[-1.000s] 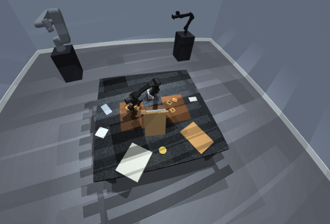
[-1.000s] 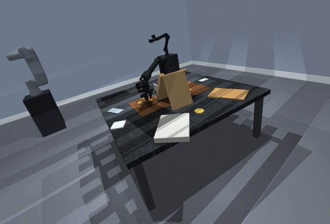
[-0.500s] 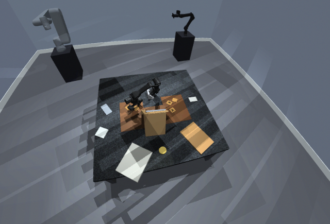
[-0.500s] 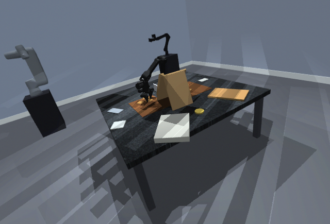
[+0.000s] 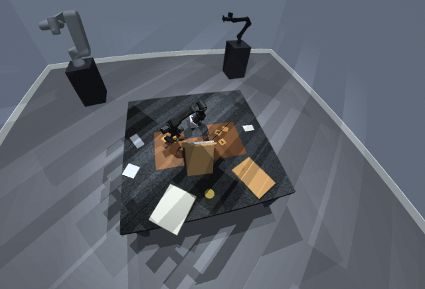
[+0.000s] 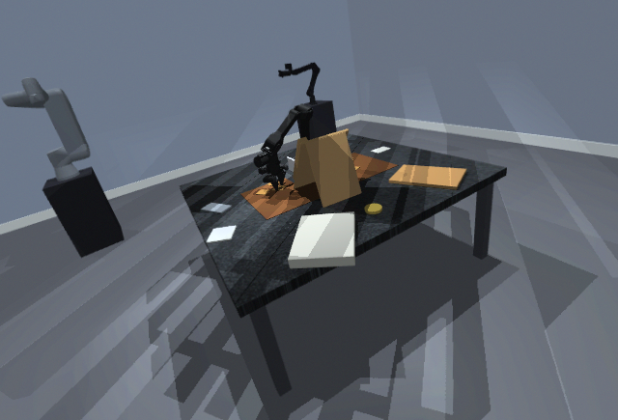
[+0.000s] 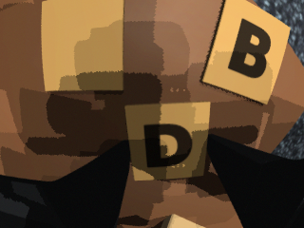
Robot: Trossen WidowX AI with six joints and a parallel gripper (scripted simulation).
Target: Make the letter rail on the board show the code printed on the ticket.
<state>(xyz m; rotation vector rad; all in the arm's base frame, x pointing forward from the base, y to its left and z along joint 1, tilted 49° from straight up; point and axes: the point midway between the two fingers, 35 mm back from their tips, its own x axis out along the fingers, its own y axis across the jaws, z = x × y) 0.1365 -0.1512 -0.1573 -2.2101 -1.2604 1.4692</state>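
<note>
Now: the white ticket 16 cm ahead of my gripper tip, 22 cm to the left of it and 7 cm above it. Round my gripper tip: white box 58 cm ahead, 15 cm to the right, 2 cm above; then brown mat 7 cm ahead, 20 cm to the left; then flat tan slab 55 cm ahead, 50 cm to the left.
</note>
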